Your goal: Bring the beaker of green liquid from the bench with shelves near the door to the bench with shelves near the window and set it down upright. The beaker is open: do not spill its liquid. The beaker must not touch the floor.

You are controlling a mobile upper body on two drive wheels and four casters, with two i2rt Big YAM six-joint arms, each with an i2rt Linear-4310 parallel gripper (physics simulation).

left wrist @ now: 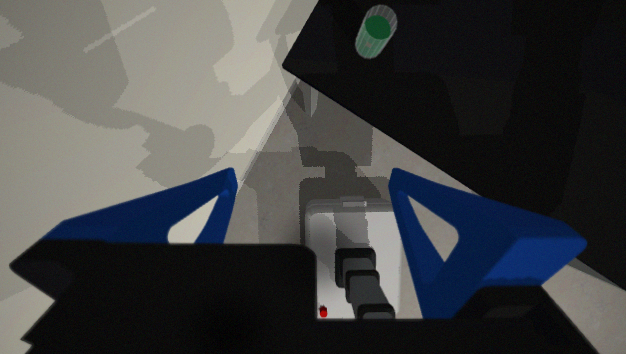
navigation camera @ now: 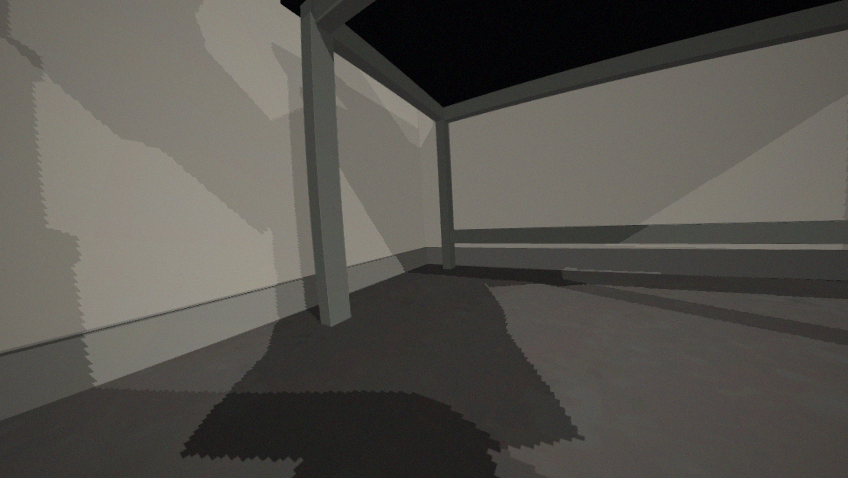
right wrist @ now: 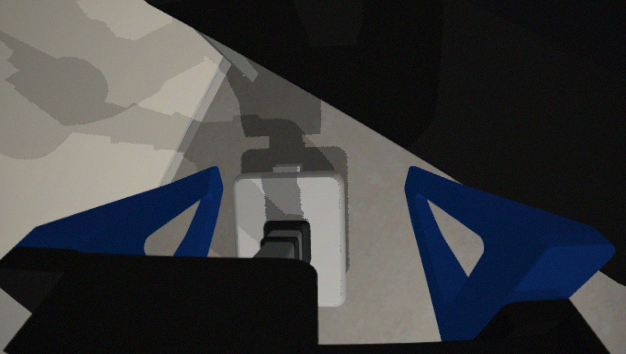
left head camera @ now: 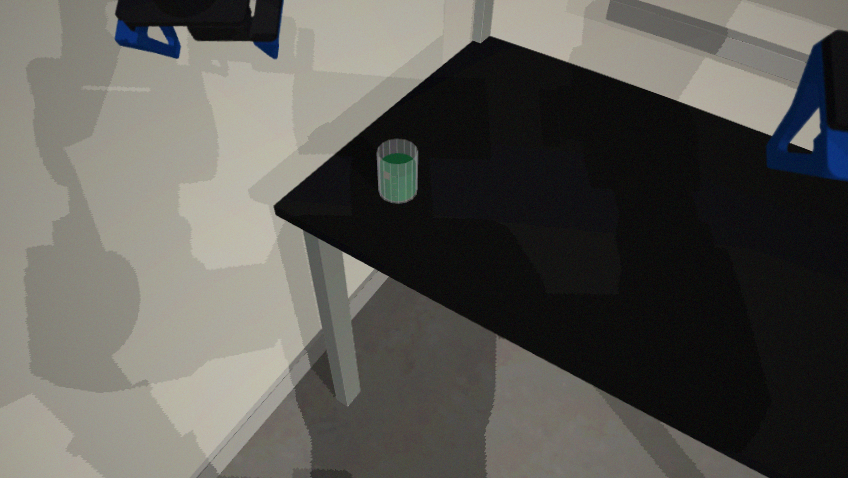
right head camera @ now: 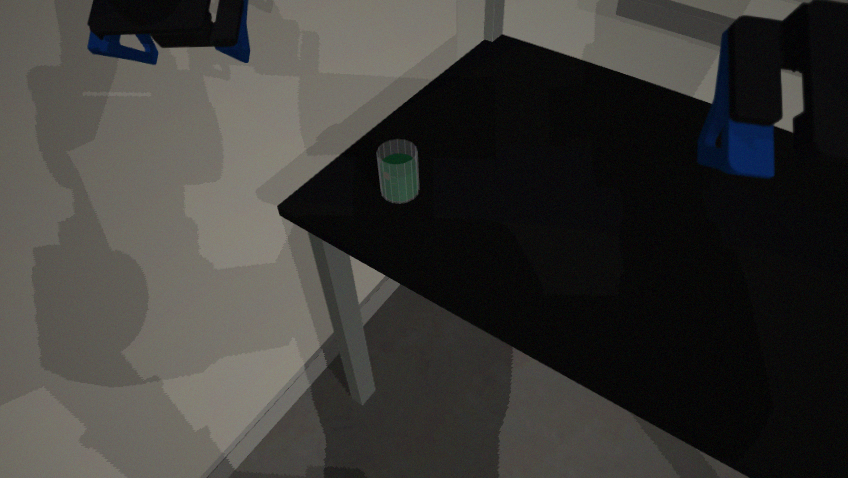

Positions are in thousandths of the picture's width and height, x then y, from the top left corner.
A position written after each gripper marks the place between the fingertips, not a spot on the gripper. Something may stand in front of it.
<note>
In view: the left gripper (right head camera: 238, 120), the right gripper (right head camera: 924, 340) and a beaker of green liquid (left head camera: 469, 336).
The beaker of green liquid shows as well in the right head camera view (right head camera: 469, 334). The left gripper is seen too in the left wrist view (left wrist: 501, 499) and in the left head camera view (left head camera: 267, 110). The right gripper also shows in the right wrist view (right wrist: 501, 501). The navigation camera view does not show the beaker of green liquid: it is out of frame. The right wrist view misses the beaker of green liquid: it is out of frame.
</note>
